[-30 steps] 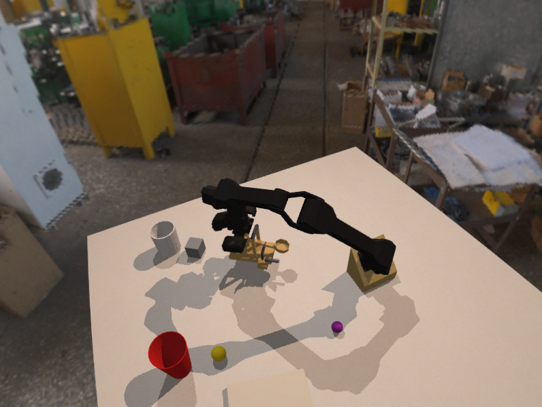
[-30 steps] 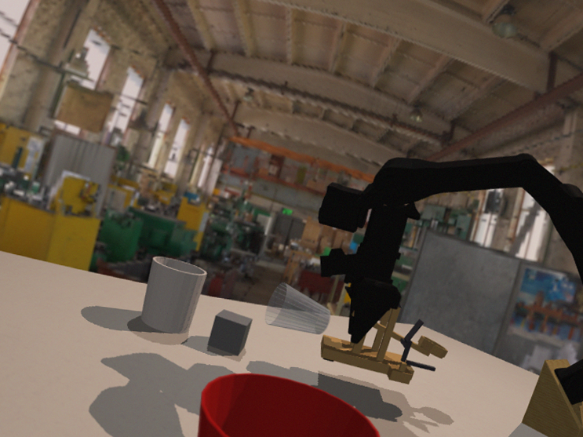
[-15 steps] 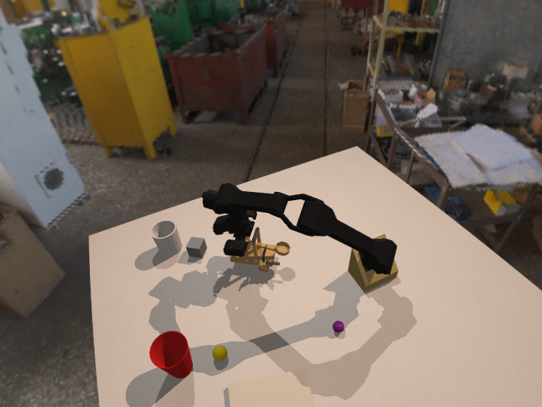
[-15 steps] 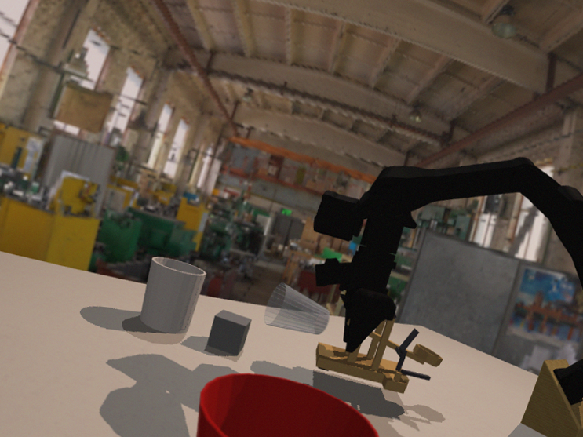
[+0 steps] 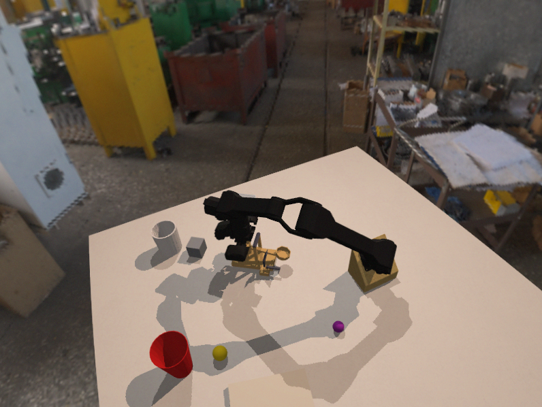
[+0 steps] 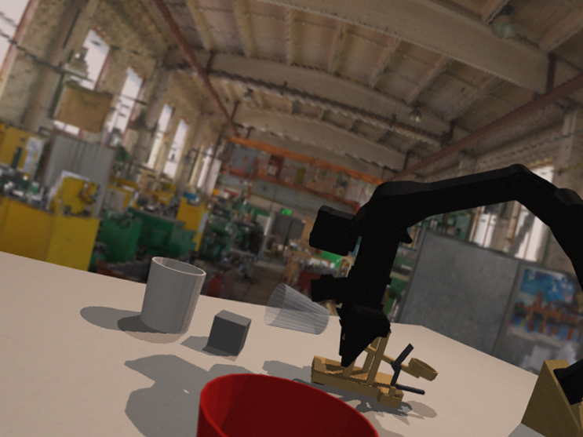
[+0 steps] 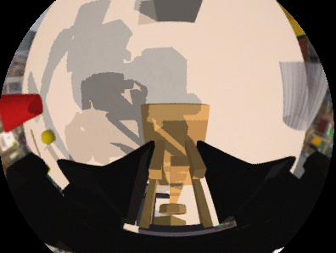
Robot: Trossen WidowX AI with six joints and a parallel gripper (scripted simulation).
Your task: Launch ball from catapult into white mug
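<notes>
Now: gripper tip 350 mm to the right of the purple ball, 150 mm past it and 20 mm above it. The rest, counted from my gripper tip: wooden catapult 50 mm to the left, 50 mm behind, 20 mm above; white mug 240 mm ahead, 170 mm to the right, 10 mm below; dark grey cube 150 mm ahead, 110 mm to the right, 10 mm below.
</notes>
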